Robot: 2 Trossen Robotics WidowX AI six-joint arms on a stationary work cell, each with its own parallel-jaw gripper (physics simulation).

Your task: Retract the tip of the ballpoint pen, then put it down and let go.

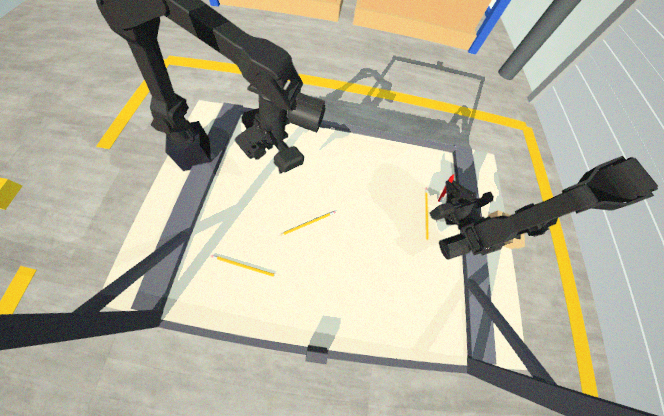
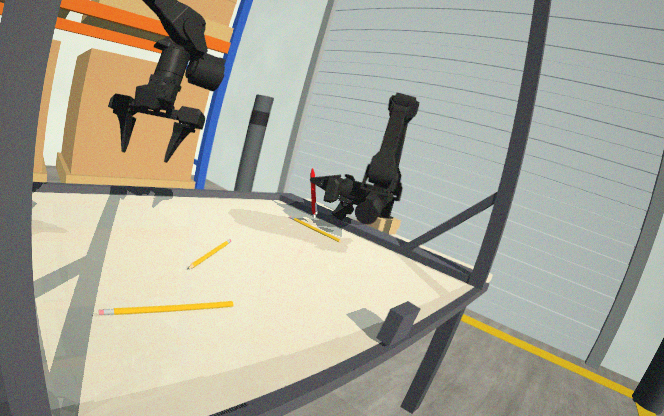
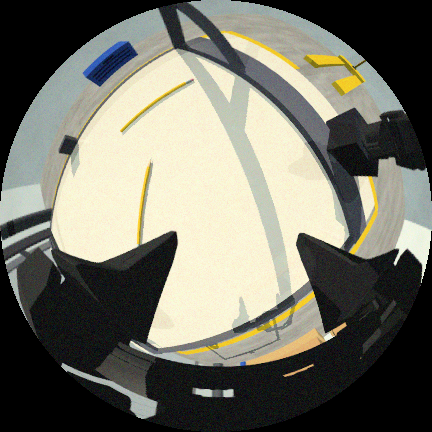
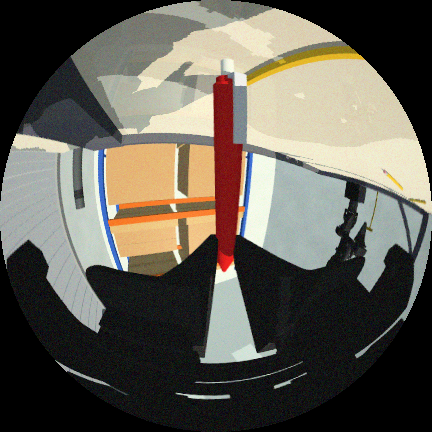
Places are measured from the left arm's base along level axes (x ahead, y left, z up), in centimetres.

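Pixels of known places: left gripper, fingertip midpoint: [image 1: 271, 161] [image 2: 143, 157] [image 3: 240, 238] [image 4: 358, 217]; right gripper, fingertip midpoint: [image 1: 448, 180] [image 2: 311, 179] [image 4: 224, 240]; left arm's base, origin of the base link: [image 1: 182, 135] [image 3: 368, 140]; right arm's base, origin of the base link: [image 2: 380, 215].
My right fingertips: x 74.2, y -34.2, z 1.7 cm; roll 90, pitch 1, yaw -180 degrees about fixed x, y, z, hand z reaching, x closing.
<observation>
For each thing: its top centre in the pictures, then the offset to it from my right fingertips. Level surfaces: height alone.
- red ballpoint pen, middle of its top: [image 4: 219, 288] [image 2: 319, 169] [image 1: 458, 179] dx +0.2, dy -1.6, dz +3.2 cm
- table, its level: dz -12.3 cm
- yellow pencil, middle of its top: [image 2: 313, 227] [image 1: 427, 212] dx -3.6, dy -5.1, dz -11.6 cm
- middle pencil, middle of its top: [image 2: 211, 250] [image 3: 139, 207] [image 1: 307, 223] dx -43.0, dy +1.1, dz -11.4 cm
- front pencil, middle of its top: [image 2: 169, 306] [image 3: 153, 100] [image 1: 242, 265] dx -63.9, dy -6.6, dz -11.6 cm
- dark frame beam, middle of its top: [image 2: 404, 307] [image 1: 317, 356] [image 3: 61, 143] dx -49.3, dy -33.3, dz -6.6 cm
A red ballpoint pen [image 1: 444, 193] [image 2: 313, 197] [image 4: 227, 175] with a grey clip stands about upright in the air near the table's far right part, its cone end up and its button end down. Its white button sticks out of the lower end. I see no writing point beyond the red cone. My right gripper [image 1: 448, 185] [image 2: 314, 179] [image 4: 224, 240] is shut on the pen close to the cone. Whether the button end touches the table [image 1: 350, 280] I cannot tell. My left gripper [image 1: 270, 151] [image 2: 145, 156] [image 3: 240, 238] is open and empty, high above the table's back left part.
One yellow pencil [image 1: 427, 215] [image 2: 317, 230] lies beside the held pen. Two more lie farther left: a middle pencil [image 1: 307, 223] [image 2: 210, 254] and a front pencil [image 1: 245, 266] [image 2: 170, 307]. A dark frame beam [image 1: 320, 353] edges the table's front.
</observation>
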